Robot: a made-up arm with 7 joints. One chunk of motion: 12 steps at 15 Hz.
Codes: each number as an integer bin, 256 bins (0 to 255) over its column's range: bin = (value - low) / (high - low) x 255, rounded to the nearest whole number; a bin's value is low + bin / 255 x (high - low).
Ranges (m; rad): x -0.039..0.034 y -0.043..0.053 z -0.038..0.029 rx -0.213..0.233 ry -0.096..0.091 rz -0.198..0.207
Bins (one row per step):
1: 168 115 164 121 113 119
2: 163 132 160 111 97 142
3: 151 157 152 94 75 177
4: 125 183 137 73 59 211
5: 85 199 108 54 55 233
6: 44 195 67 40 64 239
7: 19 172 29 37 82 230
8: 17 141 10 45 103 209
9: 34 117 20 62 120 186
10: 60 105 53 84 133 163
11: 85 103 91 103 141 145
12: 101 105 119 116 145 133
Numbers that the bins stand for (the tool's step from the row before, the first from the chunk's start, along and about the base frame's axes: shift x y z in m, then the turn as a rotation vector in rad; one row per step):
1: 0.00909 0.00029 0.00509 -0.00137 -0.01313 -0.00900
2: 0.00766 0.00669 0.00404 -0.01886 -0.02487 0.02753
3: 0.00423 0.01611 0.00194 -0.04859 -0.04100 0.08312
4: -0.00322 0.02589 -0.00200 -0.08532 -0.05273 0.13712
5: -0.01467 0.03192 -0.00962 -0.11855 -0.05567 0.17206
6: -0.02640 0.03041 -0.02040 -0.14304 -0.04907 0.18159
7: -0.03356 0.02175 -0.03038 -0.14829 -0.03587 0.16729
8: -0.03413 0.01008 -0.03537 -0.13429 -0.02047 0.13394
9: -0.02927 0.00105 -0.03275 -0.10456 -0.00800 0.09741
10: -0.02182 -0.00347 -0.02407 -0.06608 0.00153 0.06088
11: -0.01467 -0.00422 -0.01409 -0.03285 0.00740 0.03229
12: -0.01009 -0.00347 -0.00673 -0.01011 0.01033 0.01324

